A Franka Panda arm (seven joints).
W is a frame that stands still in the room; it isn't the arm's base.
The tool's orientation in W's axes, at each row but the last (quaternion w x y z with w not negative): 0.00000, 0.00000, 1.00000, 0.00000; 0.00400, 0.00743, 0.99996, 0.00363; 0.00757, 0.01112, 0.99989, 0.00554; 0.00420, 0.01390, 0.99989, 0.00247; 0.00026, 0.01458, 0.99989, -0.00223; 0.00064, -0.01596, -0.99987, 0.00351; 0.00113, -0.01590, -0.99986, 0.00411; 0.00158, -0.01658, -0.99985, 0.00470
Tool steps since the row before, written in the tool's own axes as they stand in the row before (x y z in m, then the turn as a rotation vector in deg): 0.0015, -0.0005, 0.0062, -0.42, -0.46, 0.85; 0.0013, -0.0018, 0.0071, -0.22, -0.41, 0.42; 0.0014, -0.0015, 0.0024, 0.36, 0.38, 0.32; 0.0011, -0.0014, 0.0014, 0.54, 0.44, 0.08; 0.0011, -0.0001, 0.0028, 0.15, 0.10, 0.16; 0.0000, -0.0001, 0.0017, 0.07, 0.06, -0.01; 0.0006, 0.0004, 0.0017, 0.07, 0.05, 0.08; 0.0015, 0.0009, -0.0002, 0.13, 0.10, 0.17
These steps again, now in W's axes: -0.0015, -0.0005, -0.0062, 0.42, -0.46, -0.85; -0.0013, -0.0017, -0.0071, 0.22, -0.41, -0.42; -0.0014, -0.0014, -0.0024, -0.35, 0.39, -0.32; -0.0011, -0.0014, -0.0014, -0.53, 0.46, -0.08; -0.0011, -0.0001, -0.0028, -0.15, 0.10, -0.16; 0.0000, -0.0001, -0.0017, -0.07, 0.06, 0.01; -0.0006, 0.0004, -0.0017, -0.07, 0.05, -0.08; -0.0015, 0.0010, 0.0002, -0.13, 0.10, -0.17
